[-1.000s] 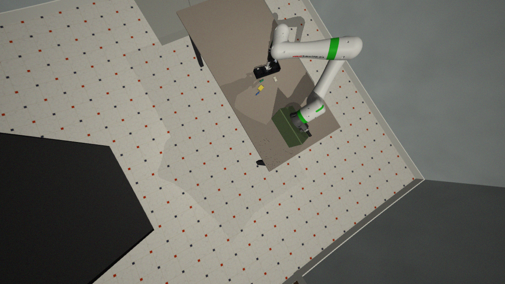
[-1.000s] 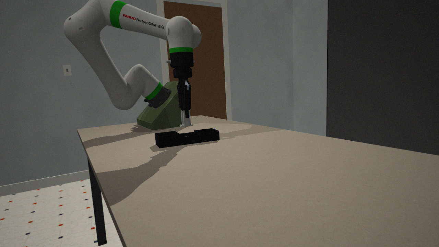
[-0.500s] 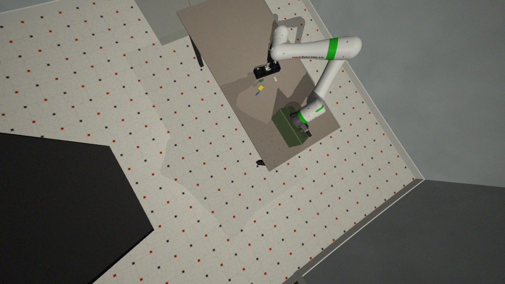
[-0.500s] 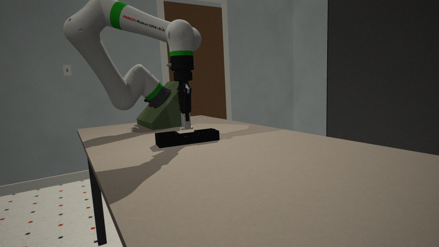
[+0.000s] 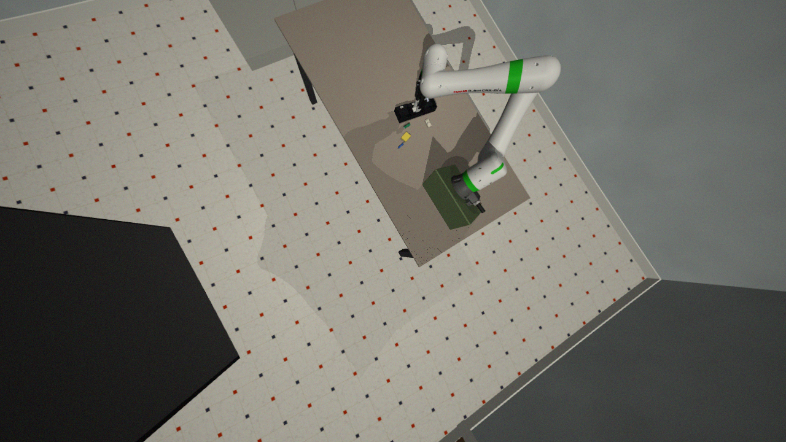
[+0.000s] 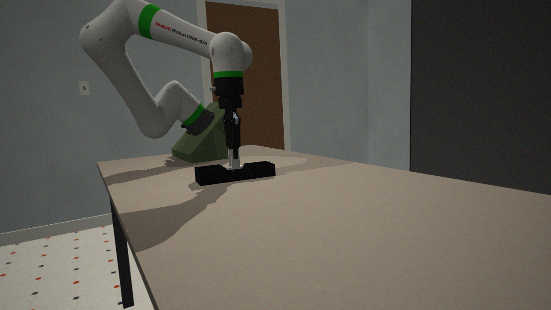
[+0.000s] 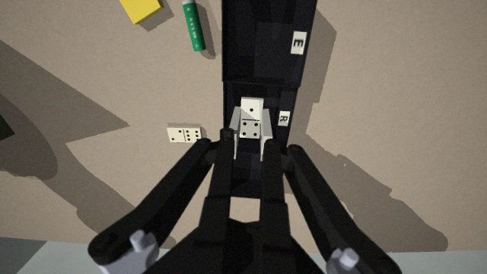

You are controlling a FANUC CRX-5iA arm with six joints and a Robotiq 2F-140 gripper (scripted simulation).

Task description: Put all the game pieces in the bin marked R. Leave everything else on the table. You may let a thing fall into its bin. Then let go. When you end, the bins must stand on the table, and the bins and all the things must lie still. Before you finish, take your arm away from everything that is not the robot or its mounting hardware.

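Now: hand 1 cm short of the bin R and 4 cm above it. From my hand the other things lie so: green battery 4 cm behind, 11 cm to the left, 6 cm below; black die 5 cm below; yellow block 10 cm behind, 15 cm to the left, 6 cm below.
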